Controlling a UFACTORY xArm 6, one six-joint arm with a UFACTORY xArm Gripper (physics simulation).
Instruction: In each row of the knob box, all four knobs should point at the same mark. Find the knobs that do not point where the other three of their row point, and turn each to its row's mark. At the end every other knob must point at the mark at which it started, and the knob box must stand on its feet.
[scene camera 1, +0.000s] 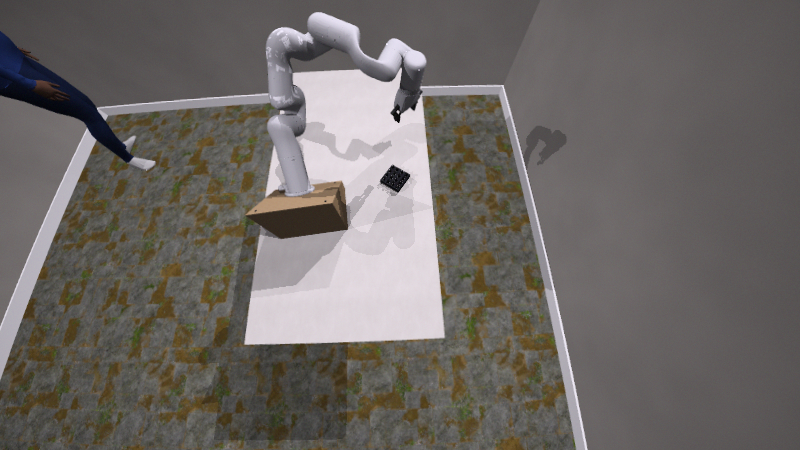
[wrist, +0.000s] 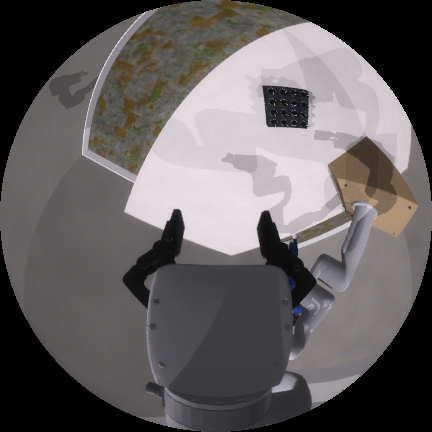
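Pixels of known places: gripper, fingertip midpoint: (scene camera 1: 404, 114) (wrist: 220, 218); arm's base, origin of the base link: (scene camera 1: 300, 191) (wrist: 364, 208).
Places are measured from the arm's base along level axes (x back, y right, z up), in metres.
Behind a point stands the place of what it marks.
The black knob box (scene camera 1: 394, 178) {z -0.121, x -0.418, y -0.086 m} (wrist: 278, 107) {z -0.121, x -0.437, y -0.113 m} lies flat on the white table, knobs up, right of the arm's base in the scene view and above and right of the gripper in the wrist view. Its small dark knobs stand in a four-by-four grid with tiny light marks around them. They are too small to tell where each one points. The box's feet are hidden. My gripper (scene camera 1: 406, 110) {z 0.123, x -0.484, y -0.252 m} (wrist: 220, 218) {z 0.123, x -0.484, y -0.252 m} is open and empty, high above the table and well apart from the box, towards the table's far end in the scene view.
The white table (scene camera 1: 386, 302) {z -0.144, x -0.319, y 0.491 m} (wrist: 220, 145) {z -0.144, x -0.456, y -0.298 m} carries arm shadows. The wooden base block (scene camera 1: 310, 215) {z 0.071, x -0.069, y 0.148 m} (wrist: 355, 185) {z -0.025, x -0.150, y -0.029 m} holds the arm (scene camera 1: 292, 162) {z 0.126, x -0.014, y -0.064 m} (wrist: 356, 240) {z 0.100, x -0.044, y -0.090 m} left of the knob box in the scene view. A person (scene camera 1: 61, 97) in blue stands off the table at the left of the scene view.
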